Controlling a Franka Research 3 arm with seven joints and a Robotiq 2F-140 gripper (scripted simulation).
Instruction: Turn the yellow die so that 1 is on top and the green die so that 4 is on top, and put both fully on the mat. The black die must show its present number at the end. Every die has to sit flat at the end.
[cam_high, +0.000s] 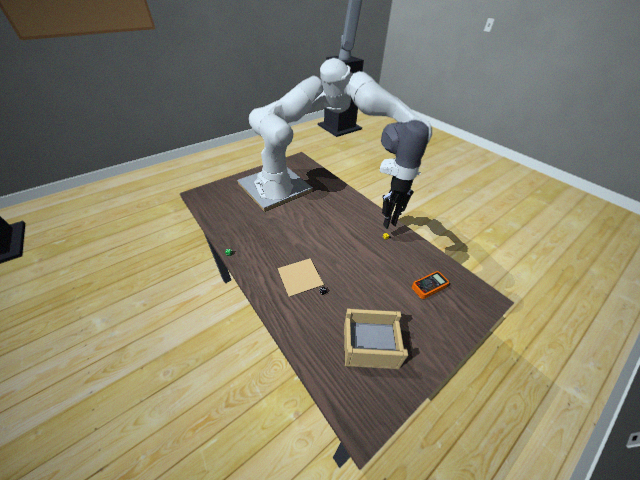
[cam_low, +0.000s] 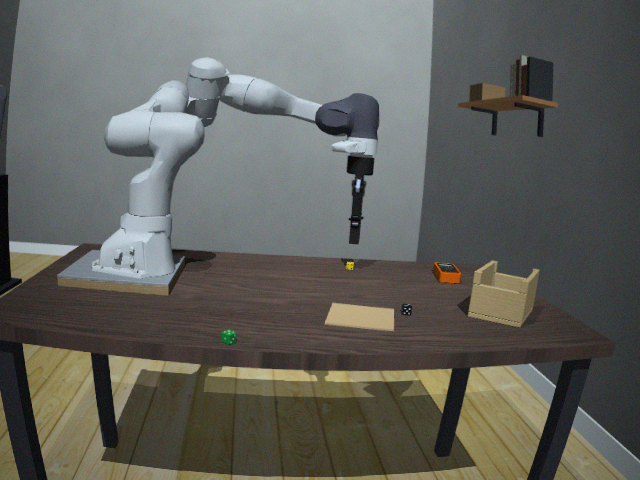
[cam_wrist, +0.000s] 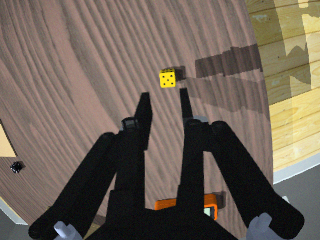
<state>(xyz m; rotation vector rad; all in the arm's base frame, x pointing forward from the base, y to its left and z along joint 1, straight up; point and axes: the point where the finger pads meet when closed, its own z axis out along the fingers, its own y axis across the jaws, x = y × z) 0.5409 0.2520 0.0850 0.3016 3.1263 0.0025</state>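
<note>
Right now the yellow die is 100 mm below my hand. Also, from my hand: orange multimeter: 280 mm ahead, 100 mm below, 40 mm to the right; black die: 400 mm to the right, 100 mm below, 70 mm ahead; tan mat: 430 mm to the right, 110 mm below, 30 mm behind.
</note>
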